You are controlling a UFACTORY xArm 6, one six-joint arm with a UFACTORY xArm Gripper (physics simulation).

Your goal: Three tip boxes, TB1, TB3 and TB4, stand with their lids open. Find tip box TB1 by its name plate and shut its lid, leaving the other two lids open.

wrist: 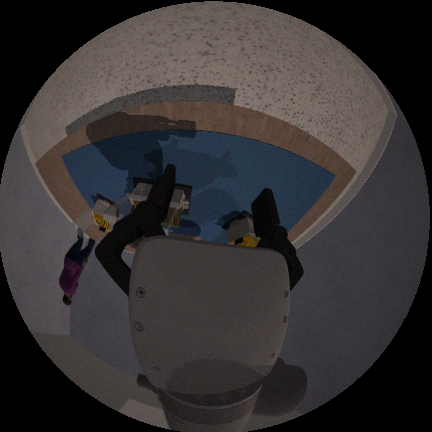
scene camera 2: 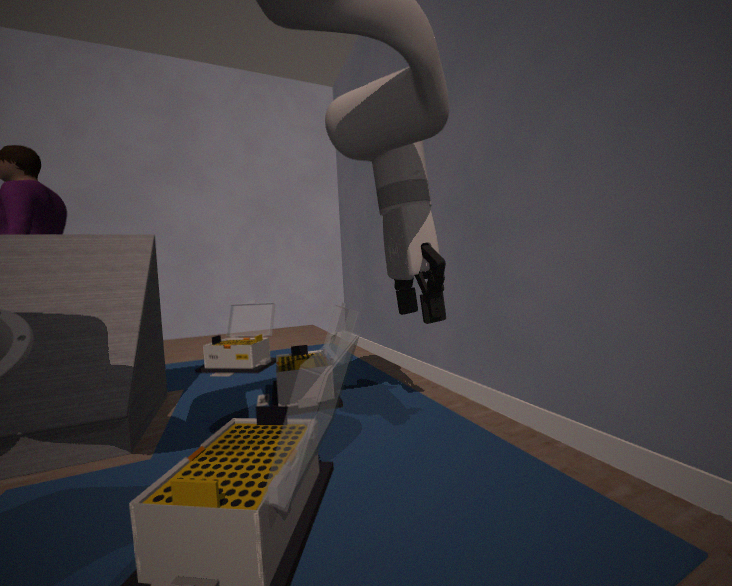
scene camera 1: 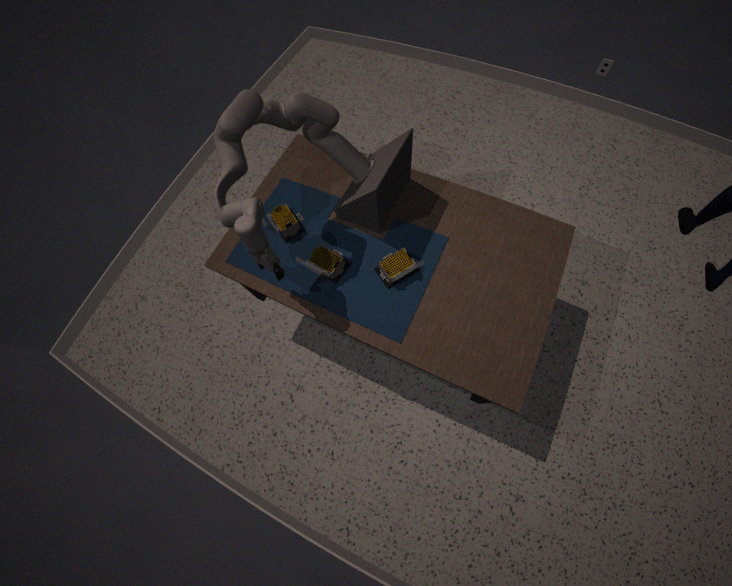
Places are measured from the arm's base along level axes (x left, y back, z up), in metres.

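Pixels of known places: gripper, between the fingertips: [wrist: 218, 185] [scene camera 2: 420, 317] [scene camera 1: 272, 272]; arm's base, origin of its link: [scene camera 1: 364, 172].
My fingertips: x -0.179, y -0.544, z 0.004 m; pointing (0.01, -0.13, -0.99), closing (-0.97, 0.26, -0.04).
Observation:
Ahead of a thing's pixels: the offset from my fingertips to its top centre. Level surfaces: height alone.
Three white tip boxes with yellow racks stand with clear lids open. One box {dx -0.102, dy +0.283, dz -0.065 m} [scene camera 1: 283, 218] [scene camera 2: 195, 540] [wrist: 241, 229] is at the left in scene view 1 and nearest in scene view 2. The middle box {dx +0.151, dy +0.153, dz -0.065 m} [scene camera 1: 325, 259] [scene camera 2: 289, 384] [wrist: 142, 190] is partly behind a finger in the wrist view. The third box [scene camera 1: 398, 264] [scene camera 2: 235, 356] [wrist: 104, 207] is at the right in scene view 1 and farthest in scene view 2. No name plate is legible, so I cannot tell which is TB1. My gripper [scene camera 1: 270, 269] [scene camera 2: 420, 308] [wrist: 218, 185] is open and empty, high above the mat's edge side, apart from every box.
The boxes stand on a blue mat {dz -0.131 m} [scene camera 1: 378, 308] [scene camera 2: 457, 488] [wrist: 280, 175] on a wooden table {dz -0.135 m} [scene camera 1: 500, 274]. The grey wedge-shaped arm base [scene camera 1: 390, 183] [scene camera 2: 67, 274] rises beside them. A wall is at the right in scene view 2. A person [scene camera 2: 30, 207] [wrist: 71, 275] stands beyond the table.

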